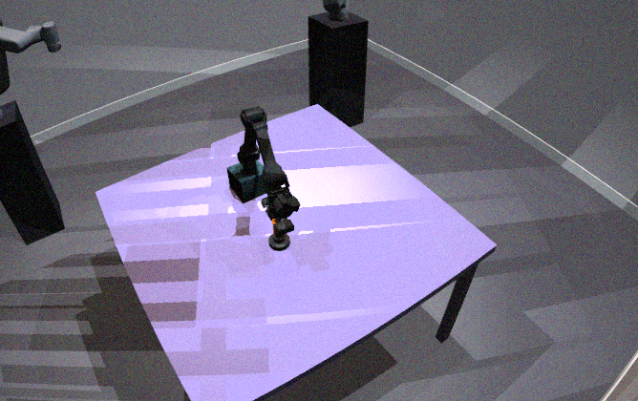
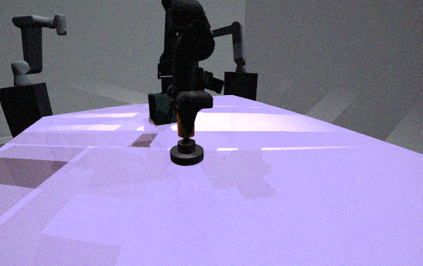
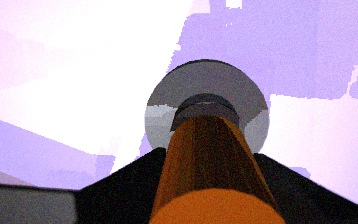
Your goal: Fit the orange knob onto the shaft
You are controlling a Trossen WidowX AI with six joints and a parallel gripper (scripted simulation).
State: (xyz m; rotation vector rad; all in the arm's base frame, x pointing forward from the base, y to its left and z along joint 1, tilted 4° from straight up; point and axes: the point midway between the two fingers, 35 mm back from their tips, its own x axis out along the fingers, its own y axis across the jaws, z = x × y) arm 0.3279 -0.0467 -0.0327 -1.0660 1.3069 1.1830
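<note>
The orange knob is 2 cm above my gripper tip. Also, from my gripper tip: dark round pedestal: 4 cm below.
</note>
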